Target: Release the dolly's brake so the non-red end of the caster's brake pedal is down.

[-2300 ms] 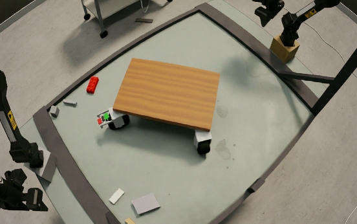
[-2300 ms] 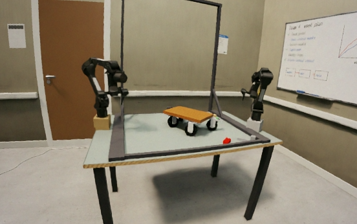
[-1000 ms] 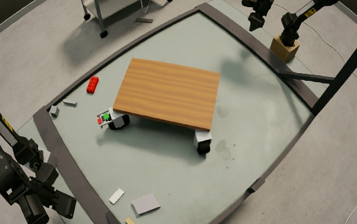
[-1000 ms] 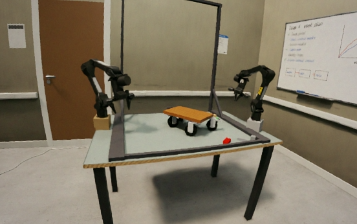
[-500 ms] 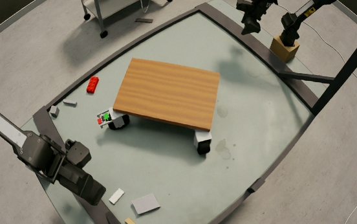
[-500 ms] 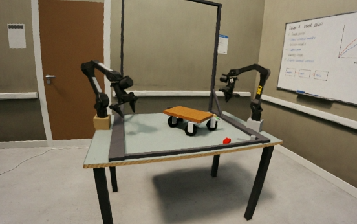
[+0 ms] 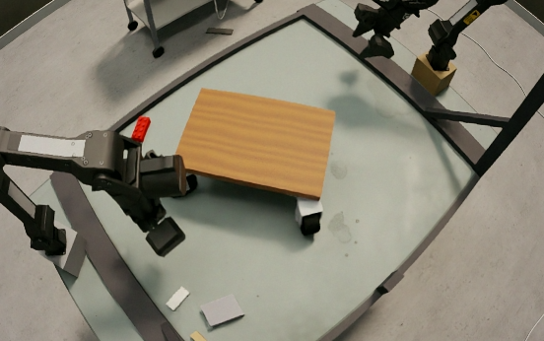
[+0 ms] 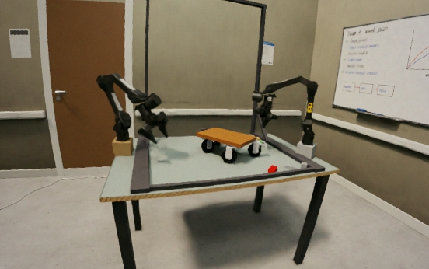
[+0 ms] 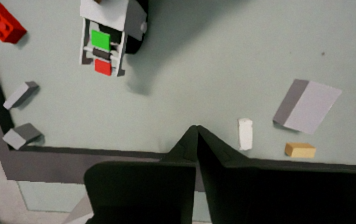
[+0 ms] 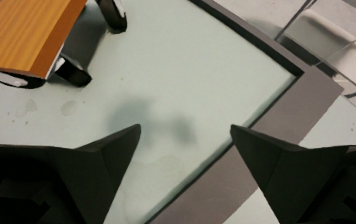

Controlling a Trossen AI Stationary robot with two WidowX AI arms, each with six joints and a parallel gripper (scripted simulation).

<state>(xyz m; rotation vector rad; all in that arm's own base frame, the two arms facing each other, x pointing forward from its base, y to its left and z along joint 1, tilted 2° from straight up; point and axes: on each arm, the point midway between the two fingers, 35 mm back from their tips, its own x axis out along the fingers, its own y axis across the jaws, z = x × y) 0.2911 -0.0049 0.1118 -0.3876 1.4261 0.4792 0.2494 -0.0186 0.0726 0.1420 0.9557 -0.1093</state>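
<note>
My left hand is 110 mm short of the brake pedal, 40 mm to the left of it and 110 mm above it. Round my left hand: white piece (120 mm behind, 50 mm to the left, 180 mm below); red brick (320 mm ahead, 40 mm to the right, 170 mm below).
</note>
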